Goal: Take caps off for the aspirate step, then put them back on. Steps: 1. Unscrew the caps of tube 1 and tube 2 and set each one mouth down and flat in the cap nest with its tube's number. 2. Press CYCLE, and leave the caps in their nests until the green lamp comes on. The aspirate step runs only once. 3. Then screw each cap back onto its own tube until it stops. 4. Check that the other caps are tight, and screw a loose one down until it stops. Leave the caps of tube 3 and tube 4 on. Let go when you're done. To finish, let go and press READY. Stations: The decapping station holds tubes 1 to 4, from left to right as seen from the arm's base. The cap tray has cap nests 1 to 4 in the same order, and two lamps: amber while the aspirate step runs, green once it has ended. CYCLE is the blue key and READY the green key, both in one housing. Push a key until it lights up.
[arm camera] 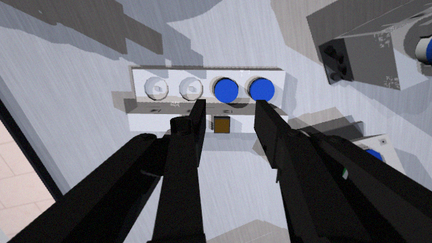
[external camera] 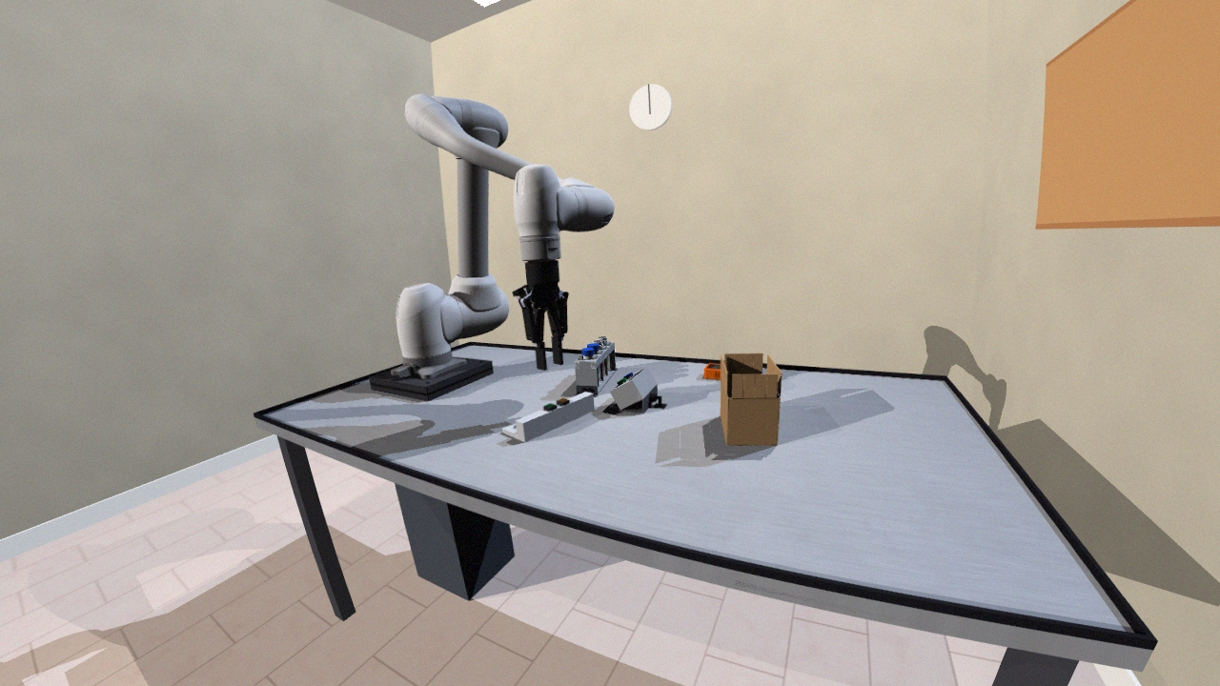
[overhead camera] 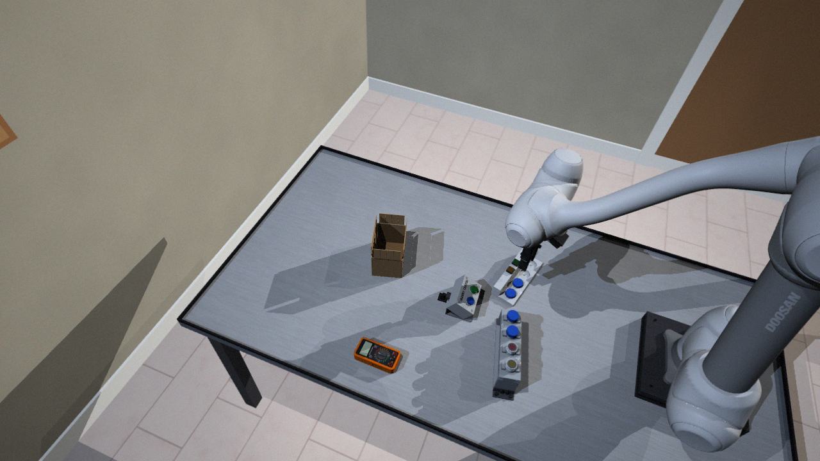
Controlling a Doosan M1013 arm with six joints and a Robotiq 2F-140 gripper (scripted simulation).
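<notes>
The blue key lies 16 cm to the left of my hand, 13 cm ahead of it and 9 cm below it. From my hand the other things lie so: orange multimeter (41 cm to the left, 35 cm ahead, 14 cm below); key housing (15 cm ahead, 14 cm to the left, 11 cm below); green key (13 cm ahead, 11 cm to the left, 9 cm below).
</notes>
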